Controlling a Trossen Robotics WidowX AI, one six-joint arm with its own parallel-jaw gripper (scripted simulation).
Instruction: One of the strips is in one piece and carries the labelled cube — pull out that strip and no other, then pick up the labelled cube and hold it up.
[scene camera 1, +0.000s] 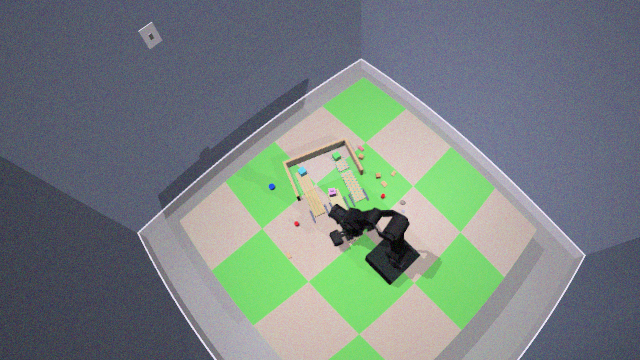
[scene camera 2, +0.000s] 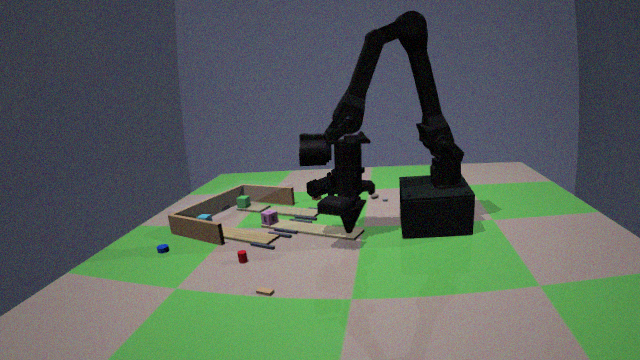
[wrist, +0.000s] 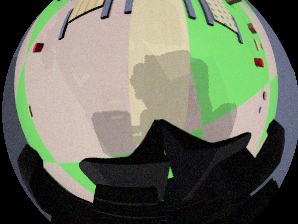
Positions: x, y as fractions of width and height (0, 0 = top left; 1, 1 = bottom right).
My gripper (scene camera 2: 0.55, 0.65) is 86 cm from the lens. A strip (scene camera 2: 0.48, 0.63): 91 cm from the lens.
